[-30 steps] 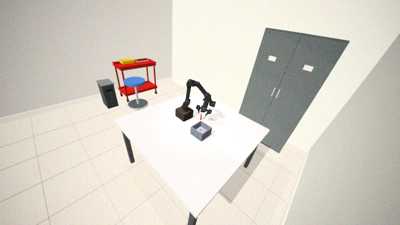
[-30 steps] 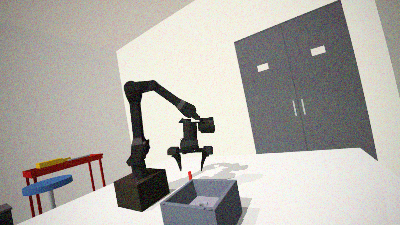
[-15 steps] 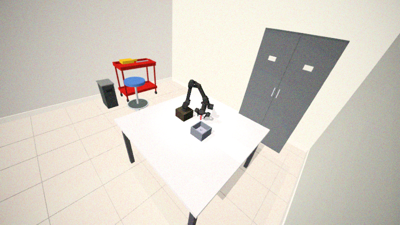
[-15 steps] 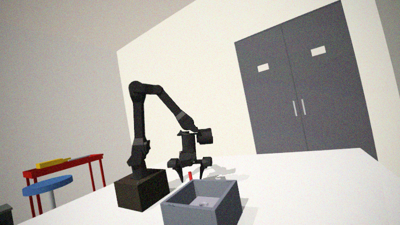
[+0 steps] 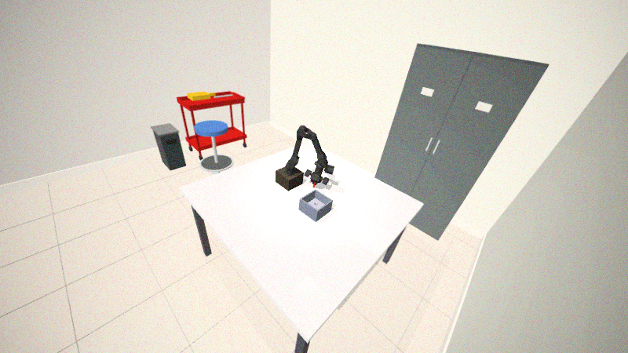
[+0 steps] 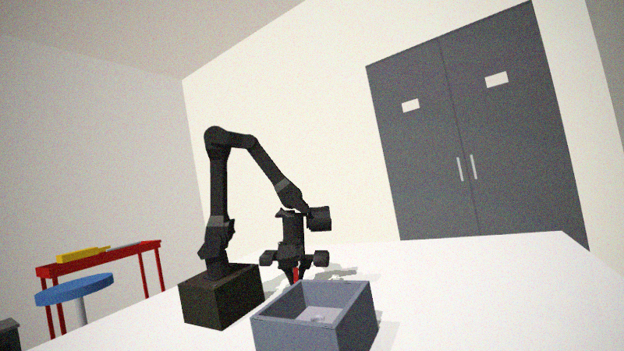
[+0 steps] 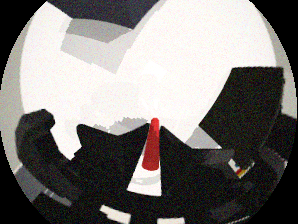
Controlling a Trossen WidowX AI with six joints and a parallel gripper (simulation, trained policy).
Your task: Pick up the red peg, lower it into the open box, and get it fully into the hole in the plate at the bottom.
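My gripper tip is 210 mm short of the pale plate, 160 mm to the left of it and 20 mm below it. Round my gripper tip: red peg: 20 mm above; grey box: 210 mm ahead, 160 mm to the right.
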